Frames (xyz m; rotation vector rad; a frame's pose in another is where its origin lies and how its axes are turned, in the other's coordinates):
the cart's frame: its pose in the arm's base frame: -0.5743 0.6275 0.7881 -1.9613 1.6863 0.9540
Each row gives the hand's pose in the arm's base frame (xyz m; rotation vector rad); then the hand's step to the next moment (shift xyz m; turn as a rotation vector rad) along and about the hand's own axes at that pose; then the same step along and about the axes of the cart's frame.
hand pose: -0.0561 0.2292 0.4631 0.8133 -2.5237 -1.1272
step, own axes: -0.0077 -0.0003 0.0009 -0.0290 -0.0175 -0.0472
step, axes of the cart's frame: -0.0026 -0.0069 0.0025 0.0045 -0.0427 -0.0392
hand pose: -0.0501 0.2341 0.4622 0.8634 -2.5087 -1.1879
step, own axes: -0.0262 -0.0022 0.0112 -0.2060 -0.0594 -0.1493
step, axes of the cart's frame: -0.0090 -0.0219 0.0160 -0.0294 -0.2384 -0.1027
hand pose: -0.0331 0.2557 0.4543 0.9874 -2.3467 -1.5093
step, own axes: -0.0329 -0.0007 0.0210 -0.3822 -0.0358 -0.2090
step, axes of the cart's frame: -0.0217 -0.0227 0.0232 -0.1301 -0.3894 -0.1498
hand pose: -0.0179 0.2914 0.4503 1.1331 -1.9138 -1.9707
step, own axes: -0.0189 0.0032 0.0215 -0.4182 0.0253 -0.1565
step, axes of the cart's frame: -0.0252 -0.0034 0.0134 -0.2141 -0.3623 -0.1514
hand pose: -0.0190 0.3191 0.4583 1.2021 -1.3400 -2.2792
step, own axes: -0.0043 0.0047 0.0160 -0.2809 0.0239 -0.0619
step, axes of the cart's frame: -0.0144 0.0092 0.0021 -0.1729 -0.2132 -0.0893
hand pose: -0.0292 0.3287 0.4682 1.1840 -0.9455 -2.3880
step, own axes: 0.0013 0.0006 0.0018 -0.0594 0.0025 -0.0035
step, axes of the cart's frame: -0.0002 0.0023 0.0000 -0.0429 -0.0386 -0.0148
